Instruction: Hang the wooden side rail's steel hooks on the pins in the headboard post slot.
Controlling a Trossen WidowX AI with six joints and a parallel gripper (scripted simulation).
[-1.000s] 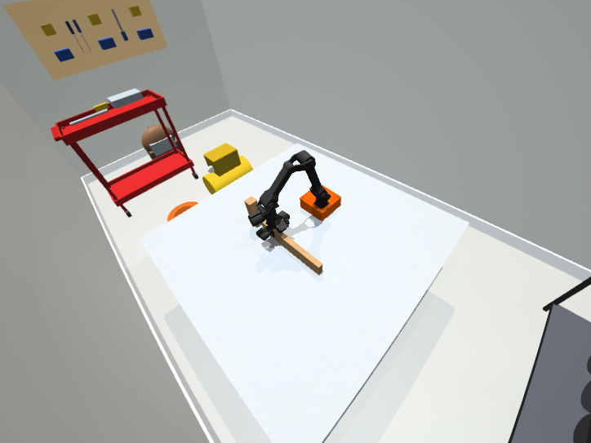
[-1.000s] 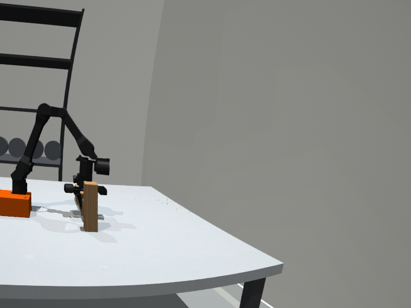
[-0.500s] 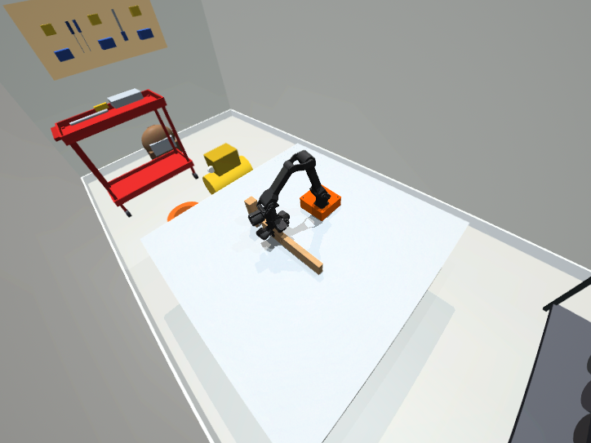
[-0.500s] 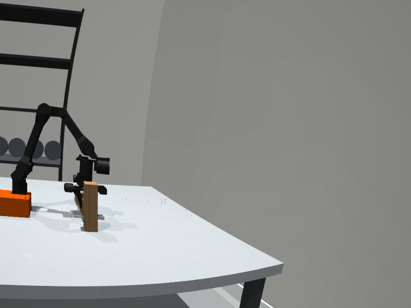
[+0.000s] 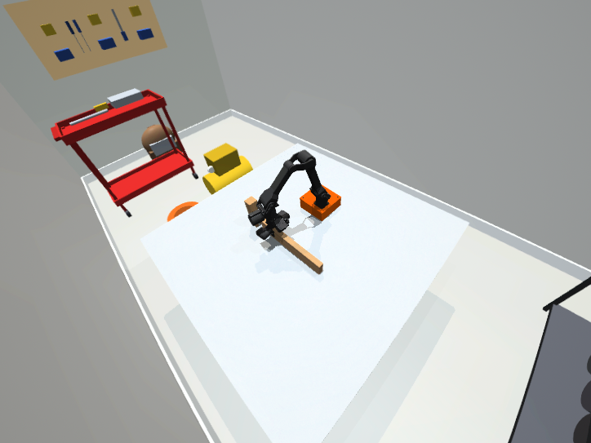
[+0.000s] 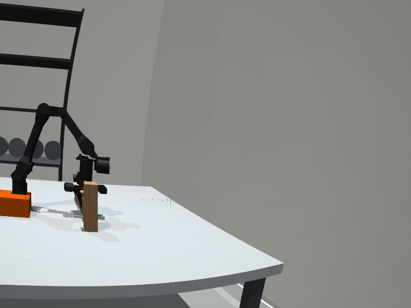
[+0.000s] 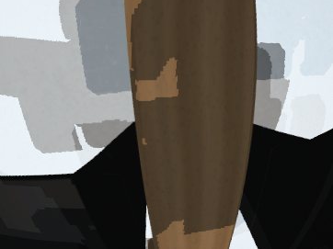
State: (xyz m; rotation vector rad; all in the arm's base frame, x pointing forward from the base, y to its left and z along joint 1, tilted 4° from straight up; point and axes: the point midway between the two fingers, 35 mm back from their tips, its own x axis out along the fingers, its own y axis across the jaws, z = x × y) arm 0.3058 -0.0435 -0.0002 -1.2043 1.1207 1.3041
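My gripper tip is 17 cm to the left of the wooden headboard post and 4 cm below it.
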